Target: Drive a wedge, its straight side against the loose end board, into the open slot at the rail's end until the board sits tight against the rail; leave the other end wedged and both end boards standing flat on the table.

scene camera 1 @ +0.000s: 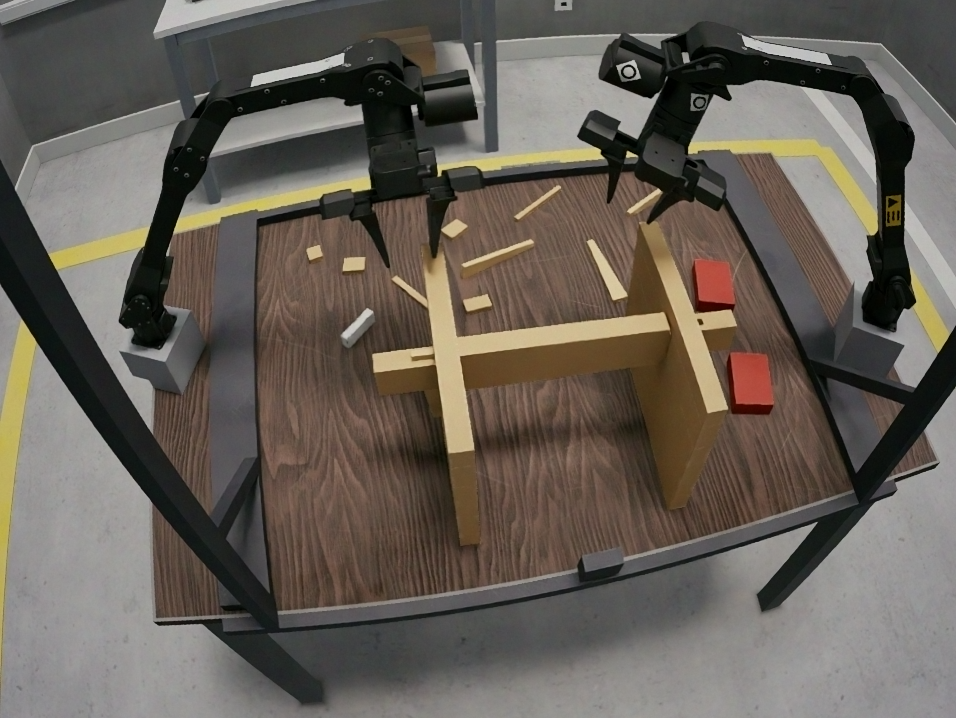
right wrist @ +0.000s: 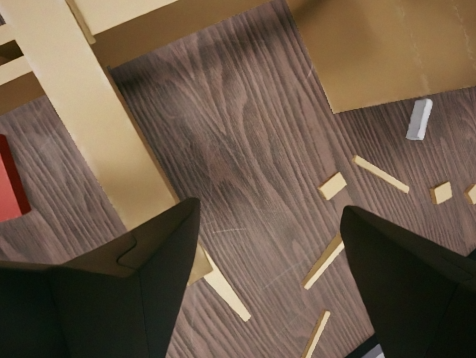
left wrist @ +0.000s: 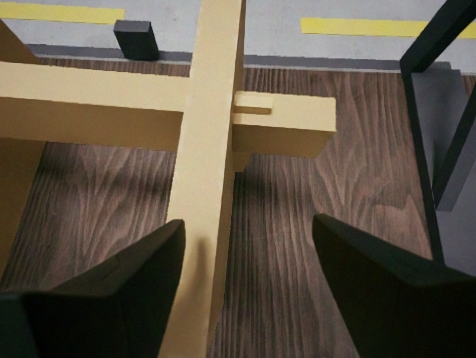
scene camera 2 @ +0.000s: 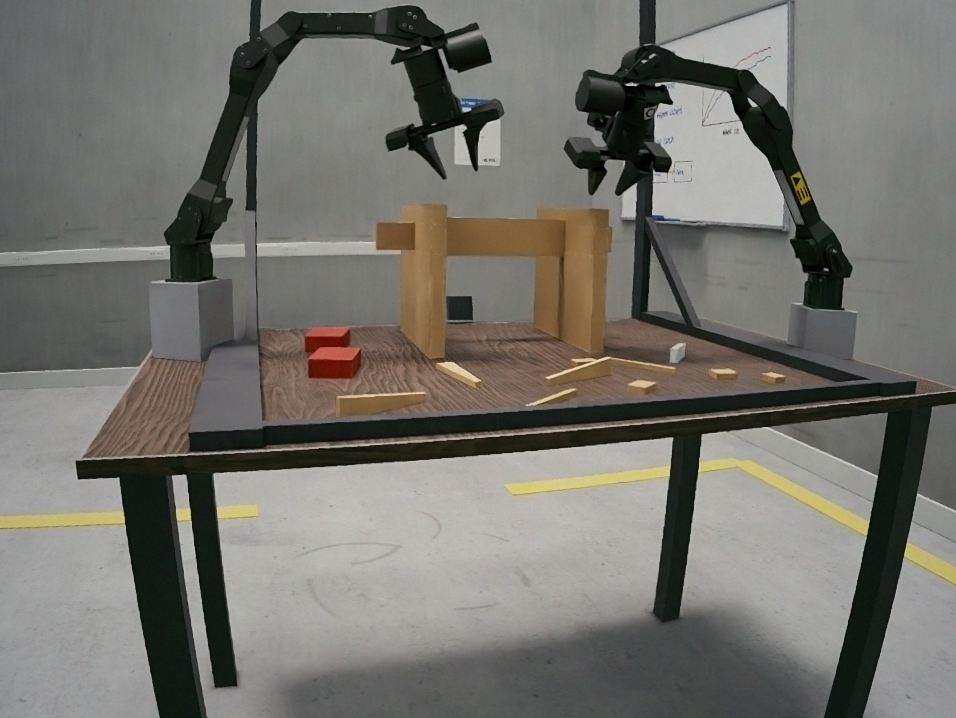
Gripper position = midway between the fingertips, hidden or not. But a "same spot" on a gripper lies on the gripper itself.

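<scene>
Left gripper: out of frame in the right wrist view. Right gripper: out of frame in the left wrist view. Left gripper visible in scene camera 1, the left wrist view, scene camera 2 (603,194). Right gripper visible in scene camera 1 (628,212), the right wrist view, scene camera 2. End board: scene camera 1 (460,443), right wrist view (361,60), left wrist view (202,190), scene camera 2 (570,292). Left gripper, same spot: (left wrist: 127,298) and (scene camera 1: 431,218). Right gripper, same spot: (right wrist: 130,290) and (scene camera 2: 434,146).
</scene>
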